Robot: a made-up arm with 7 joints.
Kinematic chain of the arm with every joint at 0, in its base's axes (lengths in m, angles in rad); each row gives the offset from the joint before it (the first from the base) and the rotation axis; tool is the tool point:
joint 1: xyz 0 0 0 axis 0 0.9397 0.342
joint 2: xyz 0 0 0 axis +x
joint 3: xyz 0 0 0 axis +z
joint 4: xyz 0.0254 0 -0.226 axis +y
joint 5: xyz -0.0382 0 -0.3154 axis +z
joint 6: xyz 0 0 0 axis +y
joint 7: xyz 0 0 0 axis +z
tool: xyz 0 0 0
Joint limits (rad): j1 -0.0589..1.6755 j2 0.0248..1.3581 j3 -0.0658..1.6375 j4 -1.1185..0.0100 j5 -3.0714..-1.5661 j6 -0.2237..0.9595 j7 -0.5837..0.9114
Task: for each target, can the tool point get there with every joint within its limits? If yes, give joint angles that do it. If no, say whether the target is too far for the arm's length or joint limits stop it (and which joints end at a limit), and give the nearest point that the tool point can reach.
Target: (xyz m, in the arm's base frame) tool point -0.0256 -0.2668 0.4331
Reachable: no: joint limits stop it (at a limit: joint 1, joint 2, joint 4) | nearest point -0.5076 -0.1877 0.0053 | short by 0.649 m
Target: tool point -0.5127 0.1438 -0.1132
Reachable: yes | joints 1.4178 0.4254 0.6351 -0.3378 -2.7701 -0.0988 -0.3761
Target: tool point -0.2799 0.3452 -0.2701
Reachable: yes | joints 1.1349 0.6684 0.3953 -0.8503 -2.4329 0.3192 0.4874
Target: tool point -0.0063 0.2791 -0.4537
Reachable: yes | joints 0.3438 0.3927 0.4658 -0.6661 -1.9463 0.3989 -0.3112
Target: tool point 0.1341 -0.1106 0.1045
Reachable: no: joint limits stop it (at a limit: joint 1, joint 2, joint 3, joint 4) | nearest point 0.3131 -0.0154 -0.3818 | short by 0.527 m
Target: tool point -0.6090 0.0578 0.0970
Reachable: no: too far | nearest point -0.5363 0.0517 0.0832 | short by 0.074 m
